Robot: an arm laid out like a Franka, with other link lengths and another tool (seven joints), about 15 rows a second.
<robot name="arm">
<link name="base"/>
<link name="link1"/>
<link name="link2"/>
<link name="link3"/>
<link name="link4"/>
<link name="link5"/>
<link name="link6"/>
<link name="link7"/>
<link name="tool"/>
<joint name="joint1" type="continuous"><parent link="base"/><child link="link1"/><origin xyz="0 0 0.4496" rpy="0 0 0"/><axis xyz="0 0 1"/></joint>
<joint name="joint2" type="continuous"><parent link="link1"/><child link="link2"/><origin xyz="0 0 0" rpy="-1.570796 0 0"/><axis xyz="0 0 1"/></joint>
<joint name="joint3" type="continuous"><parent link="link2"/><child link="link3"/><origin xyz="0 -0.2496 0" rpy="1.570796 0 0"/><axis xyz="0 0 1"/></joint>
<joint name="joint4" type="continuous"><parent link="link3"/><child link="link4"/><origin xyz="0.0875 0 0" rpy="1.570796 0 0"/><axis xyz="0 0 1"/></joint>
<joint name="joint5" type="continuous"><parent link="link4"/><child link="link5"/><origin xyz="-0.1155 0.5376 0" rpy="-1.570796 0 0"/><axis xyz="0 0 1"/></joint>
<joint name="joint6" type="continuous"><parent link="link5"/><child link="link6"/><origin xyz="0 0 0" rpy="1.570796 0 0"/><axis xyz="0 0 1"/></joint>
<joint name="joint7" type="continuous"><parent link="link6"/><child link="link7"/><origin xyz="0.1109 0 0" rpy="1.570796 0 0"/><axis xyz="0 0 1"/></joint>
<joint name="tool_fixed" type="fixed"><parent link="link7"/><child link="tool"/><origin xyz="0.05 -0.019 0.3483" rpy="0.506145 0 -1.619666"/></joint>
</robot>
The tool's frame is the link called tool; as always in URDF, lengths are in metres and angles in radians. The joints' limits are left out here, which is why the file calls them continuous.
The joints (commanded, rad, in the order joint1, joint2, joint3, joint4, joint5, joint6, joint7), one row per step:
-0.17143, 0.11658, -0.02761, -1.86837, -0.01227, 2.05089, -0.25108
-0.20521, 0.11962, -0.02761, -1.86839, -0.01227, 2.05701, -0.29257
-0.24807, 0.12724, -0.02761, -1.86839, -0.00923, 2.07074, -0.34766
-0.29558, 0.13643, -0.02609, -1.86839, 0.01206, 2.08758, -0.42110
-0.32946, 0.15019, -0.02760, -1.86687, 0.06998, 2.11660, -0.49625
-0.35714, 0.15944, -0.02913, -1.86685, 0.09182, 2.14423, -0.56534
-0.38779, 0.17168, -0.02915, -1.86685, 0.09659, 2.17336, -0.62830
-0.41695, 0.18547, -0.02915, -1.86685, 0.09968, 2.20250, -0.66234
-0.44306, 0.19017, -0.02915, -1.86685, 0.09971, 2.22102, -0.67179
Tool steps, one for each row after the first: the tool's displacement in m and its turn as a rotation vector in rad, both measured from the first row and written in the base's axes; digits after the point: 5 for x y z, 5 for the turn. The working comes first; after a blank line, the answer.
Tool pose at each row, in the base's axes (x y z in m, rotation vector in rad; the steps are taken from these numbers as rounded here):
0.82065, -0.13759, 0.23899, -1.89581, -2.09125, 0.50881
0.81603, -0.16351, 0.23741, -1.89143, -2.10091, 0.51279
0.81021, -0.19576, 0.23342, -1.88545, -2.11590, 0.51413
0.80405, -0.22582, 0.22921, -1.86907, -2.14064, 0.49638
0.80618, -0.24175, 0.22624, -1.85729, -2.17017, 0.43054
0.80565, -0.26112, 0.22442, -1.84324, -2.21448, 0.41313
0.80200, -0.28545, 0.21946, -1.83224, -2.25600, 0.41921
0.79801, -0.31017, 0.21316, -1.84581, -2.26826, 0.42049
0.79344, -0.33319, 0.21261, -1.87669, -2.25884, 0.41818

-0.00462, -0.02592, -0.00158, -0.00332, -0.00180, 0.00770
-0.01044, -0.05817, -0.00557, -0.00598, -0.00670, 0.01872
-0.01660, -0.08823, -0.00978, 0.00467, -0.01800, 0.03703
-0.01447, -0.10416, -0.01275, 0.03967, -0.05153, 0.05059
-0.01500, -0.12353, -0.01457, 0.04137, -0.07609, 0.07898
-0.01865, -0.14786, -0.01953, 0.02843, -0.09262, 0.10701
-0.02264, -0.17258, -0.02583, 0.01678, -0.10655, 0.10835
-0.02721, -0.19560, -0.02638, 0.00657, -0.11806, 0.09059

